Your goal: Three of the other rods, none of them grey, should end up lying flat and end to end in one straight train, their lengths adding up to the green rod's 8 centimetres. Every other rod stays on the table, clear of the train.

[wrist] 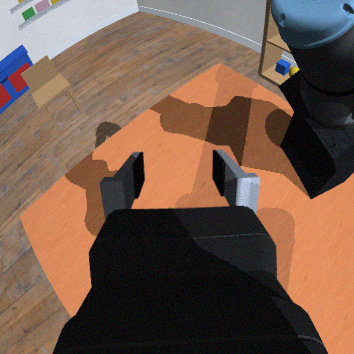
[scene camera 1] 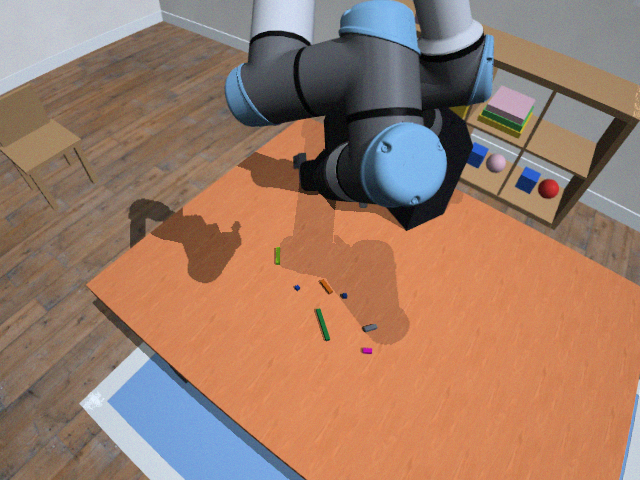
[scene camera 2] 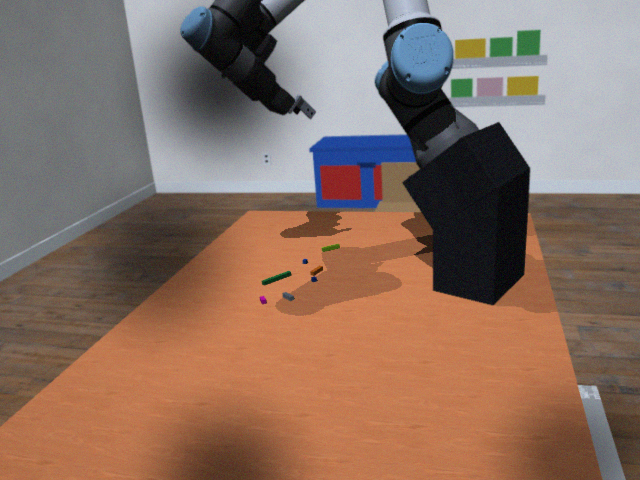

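Seen in the pictures: gripper, fingertip midpoint: (wrist: 177, 164) (scene camera 1: 311, 161) (scene camera 2: 306, 113); arm's base, origin of the base link: (wrist: 339, 90) (scene camera 2: 450, 151).
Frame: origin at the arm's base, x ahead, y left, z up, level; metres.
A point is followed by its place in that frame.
Note:
The long green rod (scene camera 1: 322, 324) @(z -0.286, x 0.418, y -0.023 m) (scene camera 2: 276, 277) @(z -0.288, x 0.414, y -0.019 m) lies flat on the table. An orange rod (scene camera 1: 325, 286) @(z -0.287, x 0.321, y -0.058 m) (scene camera 2: 316, 270) @(z -0.288, x 0.319, y -0.051 m) lies between two small blue pieces, one blue piece (scene camera 1: 297, 287) @(z -0.286, x 0.354, y -0.118 m) (scene camera 2: 305, 261) @(z -0.289, x 0.351, y -0.114 m) and another blue piece (scene camera 1: 344, 295) @(z -0.287, x 0.324, y -0.006 m) (scene camera 2: 313, 279) @(z -0.289, x 0.323, y 0.000 m). A lime rod (scene camera 1: 277, 255) @(z -0.286, x 0.291, y -0.207 m) (scene camera 2: 330, 248) @(z -0.291, x 0.289, y -0.201 m) lies toward the far left. A grey rod (scene camera 1: 369, 327) @(z -0.287, x 0.378, y 0.079 m) (scene camera 2: 288, 296) @(z -0.288, x 0.374, y 0.088 m) and a short magenta rod (scene camera 1: 367, 350) @(z -0.286, x 0.432, y 0.094 m) (scene camera 2: 263, 299) @(z -0.286, x 0.429, y 0.102 m) lie beyond the green rod's other side. All lie apart. My gripper (scene camera 2: 306, 107) @(z 0.088, x 0.318, y -0.111 m) (wrist: 177, 164) @(z 0.088, x 0.318, y -0.111 m) is open and empty, high above the table; the arm partly hides it in scene camera 1.
The black arm pedestal (scene camera 1: 408, 219) @(z -0.253, x 0.046, y 0.068 m) (scene camera 2: 478, 248) @(z -0.174, x -0.035, y 0.136 m) stands on the table (scene camera 1: 491, 361) @(z -0.297, x 0.334, y 0.370 m) (scene camera 2: 336, 387) @(z -0.296, x 0.258, y 0.427 m). Arm shadows fall near the rods. A shelf unit (scene camera 1: 578, 82) stands behind the table, and a chair (scene camera 1: 41, 144) (wrist: 47, 82) stands on the floor beyond it.

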